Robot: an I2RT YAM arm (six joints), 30 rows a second.
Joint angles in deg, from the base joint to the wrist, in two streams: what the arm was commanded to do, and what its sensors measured. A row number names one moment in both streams.
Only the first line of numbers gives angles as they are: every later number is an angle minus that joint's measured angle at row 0.
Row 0, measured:
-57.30 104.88 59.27 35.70 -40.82 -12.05
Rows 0 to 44, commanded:
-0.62 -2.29 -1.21 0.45 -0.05 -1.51
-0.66 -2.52 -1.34 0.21 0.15 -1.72
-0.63 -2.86 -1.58 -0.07 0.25 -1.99
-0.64 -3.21 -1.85 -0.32 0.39 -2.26
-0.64 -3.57 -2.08 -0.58 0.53 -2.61
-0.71 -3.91 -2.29 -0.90 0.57 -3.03
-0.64 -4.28 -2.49 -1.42 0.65 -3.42
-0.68 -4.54 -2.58 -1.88 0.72 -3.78
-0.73 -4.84 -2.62 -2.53 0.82 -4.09
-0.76 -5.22 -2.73 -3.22 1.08 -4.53
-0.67 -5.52 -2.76 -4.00 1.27 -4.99
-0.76 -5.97 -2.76 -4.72 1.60 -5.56
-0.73 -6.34 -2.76 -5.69 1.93 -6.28
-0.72 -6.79 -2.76 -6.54 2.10 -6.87
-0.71 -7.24 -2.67 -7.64 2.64 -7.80
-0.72 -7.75 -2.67 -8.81 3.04 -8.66
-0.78 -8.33 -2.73 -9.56 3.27 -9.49
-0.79 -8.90 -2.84 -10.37 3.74 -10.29
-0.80 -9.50 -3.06 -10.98 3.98 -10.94
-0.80 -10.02 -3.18 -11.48 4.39 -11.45
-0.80 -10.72 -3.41 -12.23 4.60 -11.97
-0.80 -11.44 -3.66 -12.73 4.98 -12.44
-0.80 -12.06 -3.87 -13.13 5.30 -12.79
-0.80 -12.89 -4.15 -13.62 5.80 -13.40
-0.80 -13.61 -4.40 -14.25 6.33 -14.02
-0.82 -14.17 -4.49 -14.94 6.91 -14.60
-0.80 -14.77 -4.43 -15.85 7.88 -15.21
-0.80 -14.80 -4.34 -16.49 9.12 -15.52
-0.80 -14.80 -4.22 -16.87 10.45 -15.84
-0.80 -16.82 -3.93 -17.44 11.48 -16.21
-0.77 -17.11 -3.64 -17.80 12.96 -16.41
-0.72 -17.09 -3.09 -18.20 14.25 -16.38
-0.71 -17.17 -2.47 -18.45 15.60 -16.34
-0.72 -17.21 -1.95 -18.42 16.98 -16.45
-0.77 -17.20 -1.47 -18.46 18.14 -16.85
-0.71 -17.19 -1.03 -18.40 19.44 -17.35
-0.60 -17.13 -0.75 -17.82 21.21 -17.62
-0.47 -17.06 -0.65 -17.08 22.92 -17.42
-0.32 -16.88 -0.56 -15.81 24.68 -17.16
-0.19 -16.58 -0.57 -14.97 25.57 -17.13
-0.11 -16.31 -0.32 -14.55 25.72 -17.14
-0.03 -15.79 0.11 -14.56 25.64 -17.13
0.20 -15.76 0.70 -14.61 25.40 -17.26
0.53 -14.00 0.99 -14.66 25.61 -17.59
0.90 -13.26 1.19 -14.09 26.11 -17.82
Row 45, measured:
-0.46 -15.78 -0.97 -16.00 23.63 -16.79
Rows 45 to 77, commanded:
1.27 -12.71 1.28 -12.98 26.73 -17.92
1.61 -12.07 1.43 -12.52 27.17 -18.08
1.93 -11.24 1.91 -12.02 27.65 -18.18
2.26 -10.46 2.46 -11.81 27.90 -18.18
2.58 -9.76 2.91 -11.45 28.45 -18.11
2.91 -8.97 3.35 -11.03 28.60 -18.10
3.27 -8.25 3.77 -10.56 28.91 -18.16
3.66 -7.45 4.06 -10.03 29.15 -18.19
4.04 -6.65 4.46 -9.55 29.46 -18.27
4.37 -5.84 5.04 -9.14 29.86 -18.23
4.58 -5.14 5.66 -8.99 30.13 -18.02
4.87 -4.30 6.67 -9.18 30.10 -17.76
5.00 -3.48 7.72 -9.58 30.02 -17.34
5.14 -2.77 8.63 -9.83 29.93 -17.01
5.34 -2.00 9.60 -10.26 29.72 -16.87
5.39 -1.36 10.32 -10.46 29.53 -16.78
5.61 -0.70 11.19 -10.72 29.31 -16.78
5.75 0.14 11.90 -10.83 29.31 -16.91
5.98 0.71 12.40 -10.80 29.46 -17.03
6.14 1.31 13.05 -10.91 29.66 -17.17
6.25 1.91 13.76 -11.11 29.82 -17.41
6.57 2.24 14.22 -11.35 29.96 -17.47
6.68 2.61 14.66 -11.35 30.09 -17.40
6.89 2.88 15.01 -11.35 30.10 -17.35
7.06 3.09 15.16 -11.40 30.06 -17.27
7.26 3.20 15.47 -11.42 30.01 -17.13
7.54 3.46 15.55 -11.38 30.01 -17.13
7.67 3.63 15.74 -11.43 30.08 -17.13
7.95 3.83 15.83 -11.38 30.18 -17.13
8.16 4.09 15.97 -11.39 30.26 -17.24
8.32 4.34 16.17 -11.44 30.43 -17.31
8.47 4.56 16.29 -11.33 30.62 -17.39
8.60 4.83 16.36 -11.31 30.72 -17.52
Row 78, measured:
7.78 3.65 14.36 -11.23 30.12 -17.82
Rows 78 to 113, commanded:
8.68 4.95 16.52 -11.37 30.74 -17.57
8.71 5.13 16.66 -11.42 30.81 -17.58
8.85 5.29 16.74 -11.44 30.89 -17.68
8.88 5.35 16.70 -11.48 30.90 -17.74
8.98 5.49 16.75 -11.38 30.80 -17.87
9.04 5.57 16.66 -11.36 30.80 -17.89
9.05 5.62 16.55 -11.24 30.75 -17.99
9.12 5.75 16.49 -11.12 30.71 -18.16
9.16 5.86 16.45 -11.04 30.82 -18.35
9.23 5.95 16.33 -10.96 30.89 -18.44
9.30 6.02 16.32 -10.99 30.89 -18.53
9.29 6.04 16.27 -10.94 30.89 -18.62
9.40 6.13 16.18 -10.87 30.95 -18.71
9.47 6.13 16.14 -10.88 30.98 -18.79
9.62 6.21 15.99 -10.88 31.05 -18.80
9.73 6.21 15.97 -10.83 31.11 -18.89
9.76 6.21 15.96 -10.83 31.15 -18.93
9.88 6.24 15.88 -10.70 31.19 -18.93
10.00 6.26 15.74 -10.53 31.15 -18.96
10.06 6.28 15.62 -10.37 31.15 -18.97
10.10 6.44 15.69 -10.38 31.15 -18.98
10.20 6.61 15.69 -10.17 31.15 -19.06
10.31 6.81 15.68 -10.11 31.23 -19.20
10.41 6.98 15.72 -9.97 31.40 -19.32
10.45 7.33 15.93 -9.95 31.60 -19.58
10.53 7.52 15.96 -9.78 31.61 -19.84
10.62 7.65 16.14 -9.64 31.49 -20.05
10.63 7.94 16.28 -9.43 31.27 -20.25
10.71 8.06 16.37 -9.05 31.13 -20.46
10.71 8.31 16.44 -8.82 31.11 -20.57
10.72 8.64 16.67 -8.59 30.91 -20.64
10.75 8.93 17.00 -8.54 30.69 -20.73
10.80 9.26 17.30 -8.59 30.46 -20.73
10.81 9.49 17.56 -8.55 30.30 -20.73
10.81 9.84 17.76 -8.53 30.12 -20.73
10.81 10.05 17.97 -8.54 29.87 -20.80
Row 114, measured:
10.17 8.74 15.51 -9.96 30.75 -20.07
